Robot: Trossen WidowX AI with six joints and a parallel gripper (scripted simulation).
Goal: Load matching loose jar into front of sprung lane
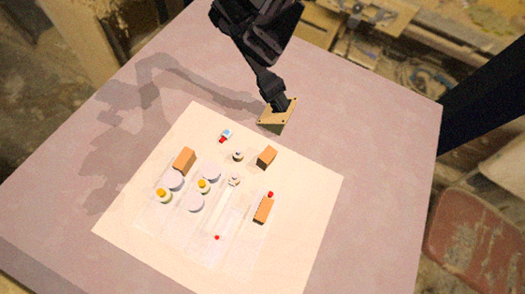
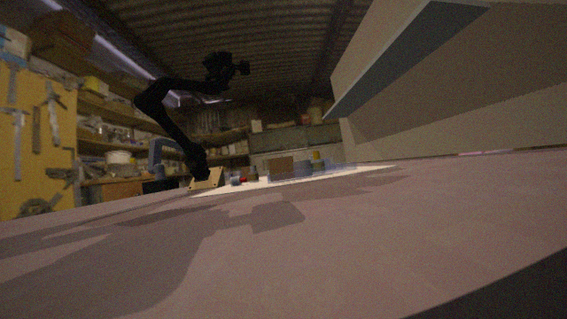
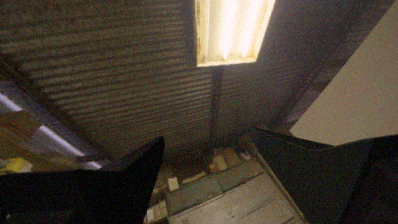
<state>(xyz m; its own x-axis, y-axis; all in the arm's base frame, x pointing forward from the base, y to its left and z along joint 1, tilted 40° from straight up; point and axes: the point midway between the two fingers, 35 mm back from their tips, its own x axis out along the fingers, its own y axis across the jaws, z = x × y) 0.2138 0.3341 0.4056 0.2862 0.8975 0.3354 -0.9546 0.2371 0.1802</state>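
My gripper tip is now 620 mm above the beige plate, 180 mm short of it and 30 mm to the left of it.
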